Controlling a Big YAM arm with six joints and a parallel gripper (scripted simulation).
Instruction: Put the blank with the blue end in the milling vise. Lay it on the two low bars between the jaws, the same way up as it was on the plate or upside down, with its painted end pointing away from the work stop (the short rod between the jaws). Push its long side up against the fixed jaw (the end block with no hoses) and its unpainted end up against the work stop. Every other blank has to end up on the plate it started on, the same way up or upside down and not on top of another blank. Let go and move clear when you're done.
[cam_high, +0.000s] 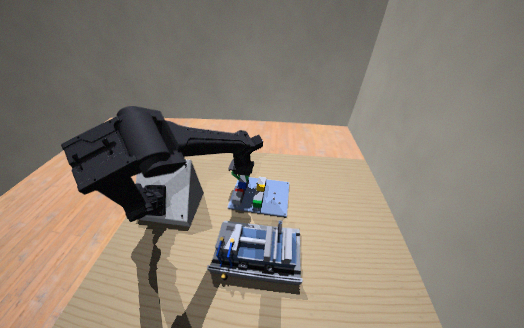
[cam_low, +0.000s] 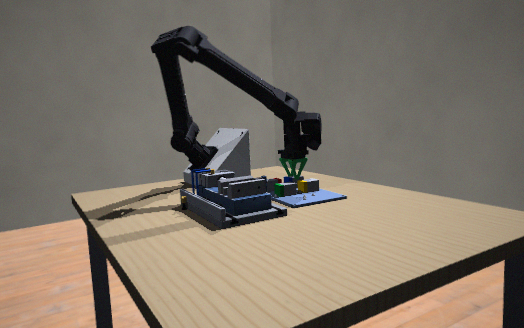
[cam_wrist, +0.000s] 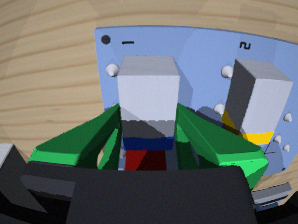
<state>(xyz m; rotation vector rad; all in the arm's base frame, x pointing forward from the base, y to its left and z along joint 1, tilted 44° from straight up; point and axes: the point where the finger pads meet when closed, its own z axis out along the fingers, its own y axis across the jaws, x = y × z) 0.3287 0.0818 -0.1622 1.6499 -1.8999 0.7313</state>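
Right now the blue-ended blank is 20 mm below my hand. From my hand the other things lie so: blue plate 80 mm ahead, 60 mm to the right, 40 mm below; then yellow-ended blank 90 mm ahead, 20 mm below, 10 mm to the right; then red-ended blank 90 mm to the right, 20 mm below, 10 mm behind.
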